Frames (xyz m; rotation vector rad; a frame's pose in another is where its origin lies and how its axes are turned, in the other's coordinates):
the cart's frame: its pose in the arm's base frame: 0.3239 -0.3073 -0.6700 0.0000 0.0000 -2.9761
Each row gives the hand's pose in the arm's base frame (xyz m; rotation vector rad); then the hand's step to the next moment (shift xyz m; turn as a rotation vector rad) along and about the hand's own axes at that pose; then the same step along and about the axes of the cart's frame.
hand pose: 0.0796 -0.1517 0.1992 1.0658 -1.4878 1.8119
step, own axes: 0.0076 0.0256 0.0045 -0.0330 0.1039 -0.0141
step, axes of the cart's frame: 0.0254 0.0066 -0.0068 0.0711 -0.0038 -0.0837
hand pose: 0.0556 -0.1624 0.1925 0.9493 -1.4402 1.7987
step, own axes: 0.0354 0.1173 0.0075 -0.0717 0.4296 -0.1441
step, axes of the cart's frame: 0.1187 0.0095 -0.0300 0.3263 -0.1091 -0.3035
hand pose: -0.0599 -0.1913 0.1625 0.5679 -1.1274 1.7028
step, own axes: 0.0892 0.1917 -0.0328 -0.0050 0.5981 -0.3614
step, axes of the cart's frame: 0.1940 -0.0863 -0.0262 0.4422 -0.3381 -0.4224
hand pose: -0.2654 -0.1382 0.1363 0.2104 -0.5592 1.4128
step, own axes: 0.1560 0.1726 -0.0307 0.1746 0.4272 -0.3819
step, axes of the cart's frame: 0.1197 -0.2011 0.0174 0.2416 -0.4444 -0.3208
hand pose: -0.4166 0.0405 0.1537 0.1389 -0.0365 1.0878
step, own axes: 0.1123 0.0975 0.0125 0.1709 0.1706 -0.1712
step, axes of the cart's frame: 0.0098 -0.1453 0.0326 0.0357 -0.2601 -0.1367
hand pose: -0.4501 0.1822 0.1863 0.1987 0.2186 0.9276
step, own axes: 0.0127 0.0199 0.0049 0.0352 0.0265 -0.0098
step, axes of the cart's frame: 0.0029 -0.0223 0.0086 -0.0048 -0.0445 -0.0060
